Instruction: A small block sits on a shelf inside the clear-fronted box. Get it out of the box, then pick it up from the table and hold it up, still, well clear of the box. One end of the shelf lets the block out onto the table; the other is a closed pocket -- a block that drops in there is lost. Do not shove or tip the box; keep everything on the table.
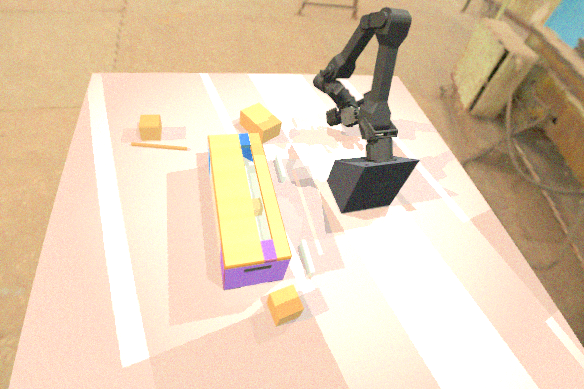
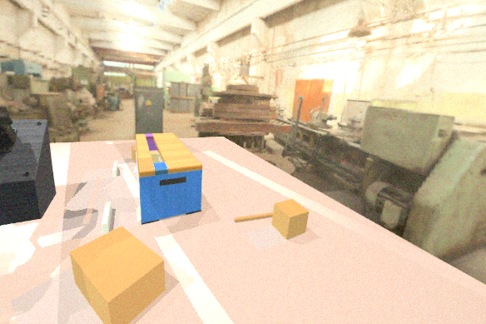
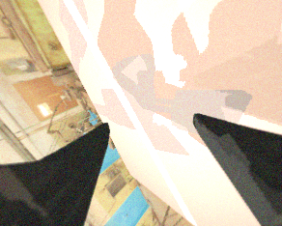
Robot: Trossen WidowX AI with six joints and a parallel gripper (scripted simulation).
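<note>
Now: the small block 46 cm ahead of my gripper tip, 29 cm to the left of it and 2 cm above it. From my gripper tip the other things lie so: long box 44 cm ahead, 26 cm to the left; thin orange stick 68 cm ahead, 6 cm below, 3 cm to the right.
</note>
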